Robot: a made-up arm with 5 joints.
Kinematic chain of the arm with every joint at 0, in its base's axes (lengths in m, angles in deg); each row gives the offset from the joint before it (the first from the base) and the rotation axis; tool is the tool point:
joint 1: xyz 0 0 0.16 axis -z
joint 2: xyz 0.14 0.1 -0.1 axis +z
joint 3: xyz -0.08 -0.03 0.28 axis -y
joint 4: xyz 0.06 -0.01 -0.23 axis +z
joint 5: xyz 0.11 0 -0.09 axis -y
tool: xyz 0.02 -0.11 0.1
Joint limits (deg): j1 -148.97..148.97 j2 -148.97..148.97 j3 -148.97..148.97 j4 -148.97..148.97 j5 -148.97..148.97
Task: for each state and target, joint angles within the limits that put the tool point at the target. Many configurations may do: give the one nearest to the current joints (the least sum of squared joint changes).
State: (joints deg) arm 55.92 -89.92 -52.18 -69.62 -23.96
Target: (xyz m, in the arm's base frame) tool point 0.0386 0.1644 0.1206
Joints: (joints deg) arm 60.11 -60.62 -25.91 -59.47 -9.53
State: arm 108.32 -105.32 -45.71 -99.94 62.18
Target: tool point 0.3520 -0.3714 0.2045
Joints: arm 102.78 -118.59 -54.39 -100.69 91.33
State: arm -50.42 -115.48 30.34 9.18 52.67
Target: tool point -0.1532 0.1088 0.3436
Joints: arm -25.26 -148.97 63.99 -19.21 21.20
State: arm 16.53 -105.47 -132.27 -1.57 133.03
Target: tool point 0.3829 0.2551 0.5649
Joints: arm 47.68 -103.20 -140.80 -9.18 107.99
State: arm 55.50 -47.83 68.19 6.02 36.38
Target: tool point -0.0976 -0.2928 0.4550
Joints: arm 95.63 -17.63 67.80 15.37 0.34
